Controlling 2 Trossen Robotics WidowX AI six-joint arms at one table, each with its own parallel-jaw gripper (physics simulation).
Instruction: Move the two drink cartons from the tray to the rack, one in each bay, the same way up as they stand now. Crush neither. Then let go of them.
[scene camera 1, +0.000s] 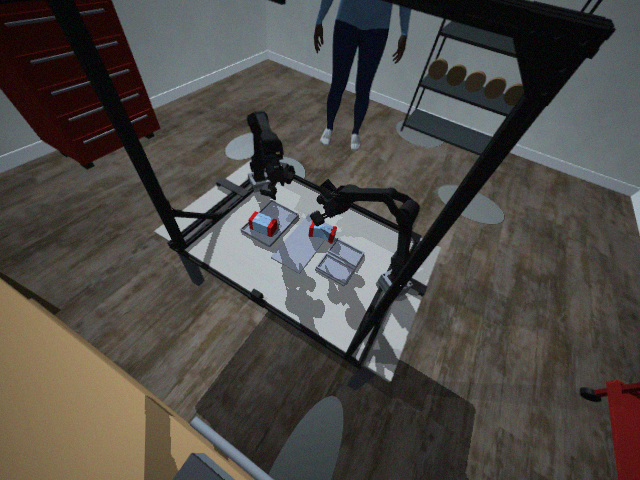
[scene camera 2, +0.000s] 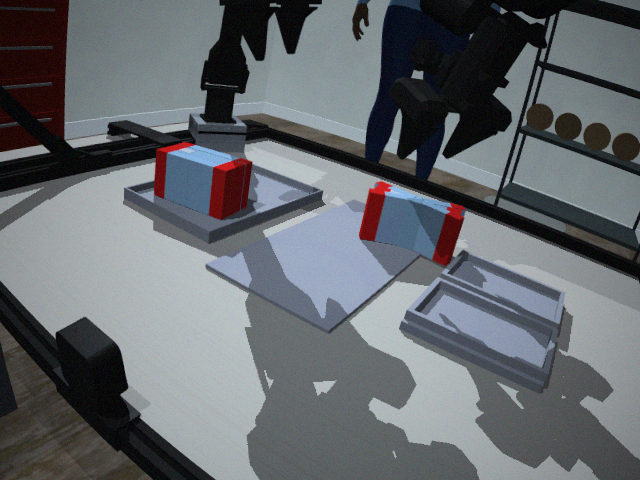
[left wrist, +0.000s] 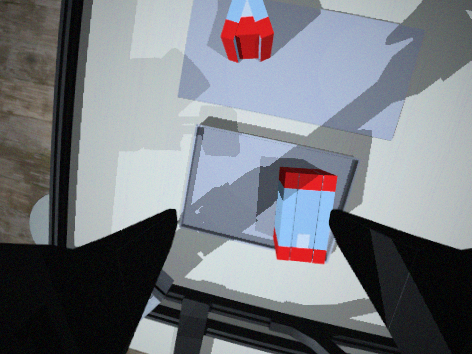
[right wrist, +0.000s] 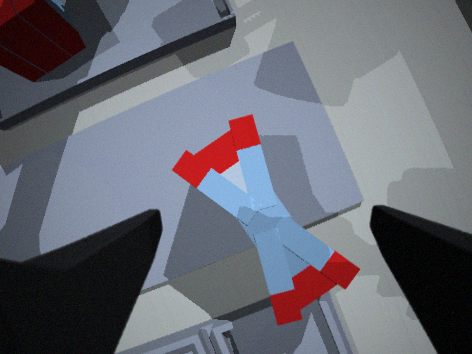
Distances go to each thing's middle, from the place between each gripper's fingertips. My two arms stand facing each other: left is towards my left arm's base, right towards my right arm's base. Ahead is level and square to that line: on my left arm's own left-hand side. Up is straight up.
My right gripper is now 130 mm above the flat grey mat (scene camera 2: 319, 270), 90 mm past it and 30 mm to the right of it. From my right hand the other things lie so: shallow tray (scene camera 2: 271, 194) 230 mm to the left, 130 mm behind, 120 mm below.
Right now the shallow tray is 210 mm below my left hand, 30 mm to the left of it and 30 mm behind it. From my left hand the other things lie so: flat grey mat: 210 mm below, 170 mm to the right, 20 mm ahead.
